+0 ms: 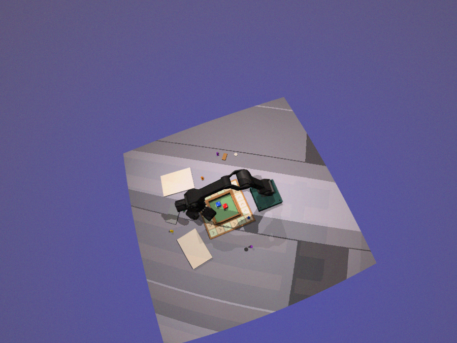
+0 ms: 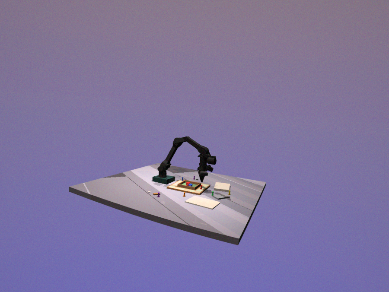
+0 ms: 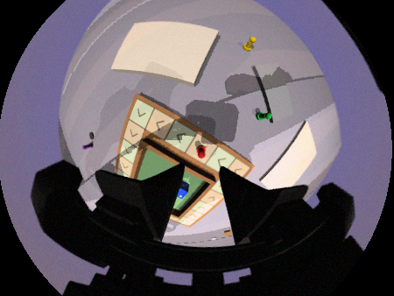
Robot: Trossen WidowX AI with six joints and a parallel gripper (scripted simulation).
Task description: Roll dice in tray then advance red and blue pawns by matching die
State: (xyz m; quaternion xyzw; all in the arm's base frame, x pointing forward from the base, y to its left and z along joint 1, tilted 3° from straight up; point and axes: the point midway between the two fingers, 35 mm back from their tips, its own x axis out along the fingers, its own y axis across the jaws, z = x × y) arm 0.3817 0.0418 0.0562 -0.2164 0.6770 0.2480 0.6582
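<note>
The red pawn is 50 mm below my gripper tip. The rest, counted from my gripper tip: green pawn: 130 mm ahead, 40 mm to the right, 60 mm below; grey card: 200 mm ahead, 30 mm to the right, 70 mm below; green tray: 110 mm behind, 70 mm below.
</note>
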